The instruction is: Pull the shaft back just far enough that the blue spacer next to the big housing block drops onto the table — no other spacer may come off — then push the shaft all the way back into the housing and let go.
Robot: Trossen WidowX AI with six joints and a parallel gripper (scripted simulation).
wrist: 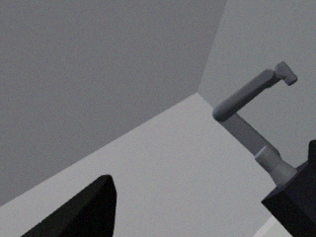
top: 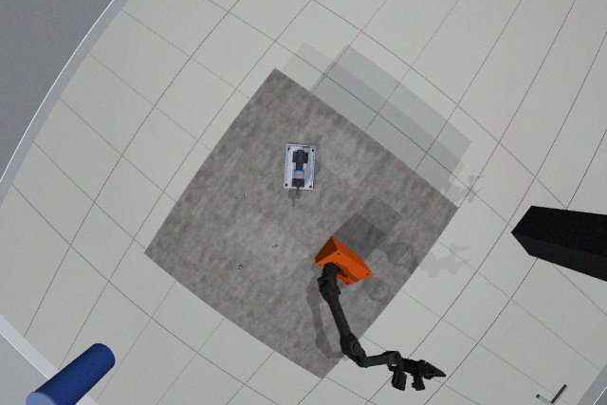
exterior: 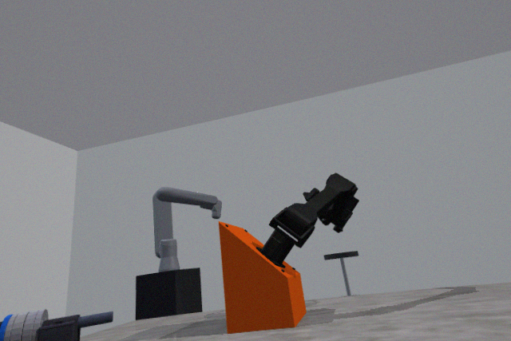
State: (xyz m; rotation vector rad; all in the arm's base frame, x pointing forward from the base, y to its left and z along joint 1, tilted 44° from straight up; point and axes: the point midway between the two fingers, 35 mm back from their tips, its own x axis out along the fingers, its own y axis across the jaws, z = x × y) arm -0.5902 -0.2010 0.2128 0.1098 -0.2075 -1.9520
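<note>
The thin shaft is 1050 mm ahead of my gripper tip, 290 mm below it and 170 mm to the right of it. The rest, counted from my gripper tip: blue spacer (1070 mm ahead, 290 mm below, 200 mm to the right); then silver ring (1060 mm ahead, 290 mm below, 180 mm to the right).
</note>
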